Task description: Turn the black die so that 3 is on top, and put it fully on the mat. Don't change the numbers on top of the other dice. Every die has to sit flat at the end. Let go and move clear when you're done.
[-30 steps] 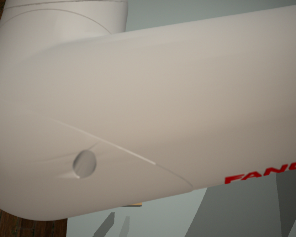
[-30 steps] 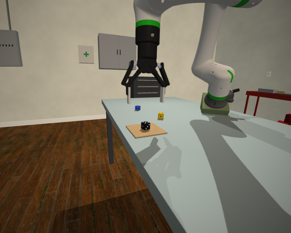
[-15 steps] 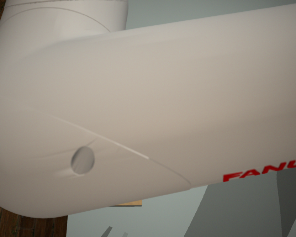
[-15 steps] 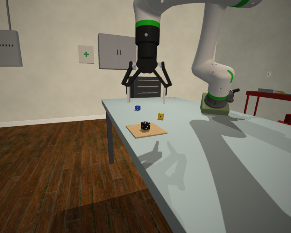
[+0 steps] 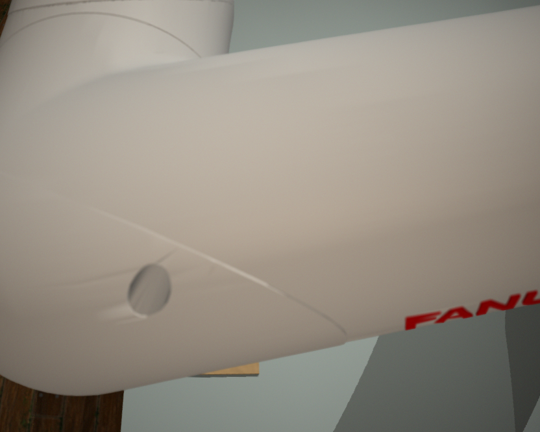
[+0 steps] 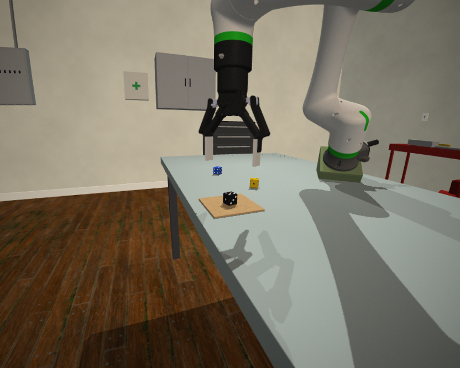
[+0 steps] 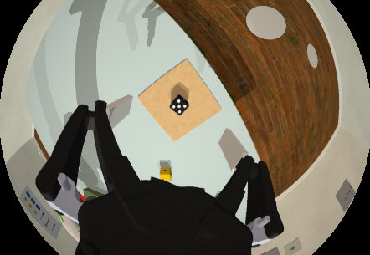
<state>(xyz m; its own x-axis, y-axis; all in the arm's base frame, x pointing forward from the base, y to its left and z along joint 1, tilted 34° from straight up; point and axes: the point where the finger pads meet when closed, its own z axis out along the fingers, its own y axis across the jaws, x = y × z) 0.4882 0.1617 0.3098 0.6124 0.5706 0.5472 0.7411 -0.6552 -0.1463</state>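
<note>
The black die lies 11 cm below my hand. Also, from my hand: yellow die 18 cm to the right, 11 cm below, 11 cm behind; then blue die 39 cm to the right, 11 cm below, 1 cm ahead; then tan mat 13 cm below.
</note>
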